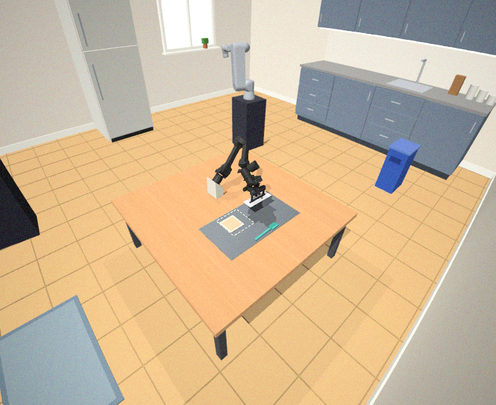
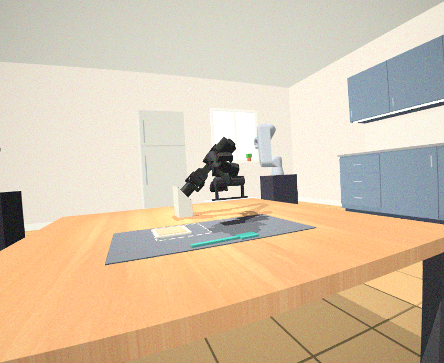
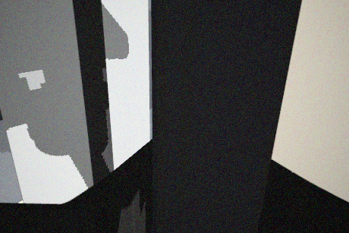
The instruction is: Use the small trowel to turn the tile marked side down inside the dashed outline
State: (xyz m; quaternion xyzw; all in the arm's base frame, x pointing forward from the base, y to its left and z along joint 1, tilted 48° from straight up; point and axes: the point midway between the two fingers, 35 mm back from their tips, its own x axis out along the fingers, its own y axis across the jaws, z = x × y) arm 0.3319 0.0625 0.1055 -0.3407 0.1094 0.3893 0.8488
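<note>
My gripper tip is 1 cm past the tile, 22 cm to the left of it and 14 cm above it. From my gripper tip the other things lie so: teal tool: 18 cm ahead, 6 cm to the right, 14 cm below; trowel: 2 cm behind, 1 cm to the right, 1 cm below; grey mat: 5 cm ahead, 9 cm to the right, 16 cm below.
</note>
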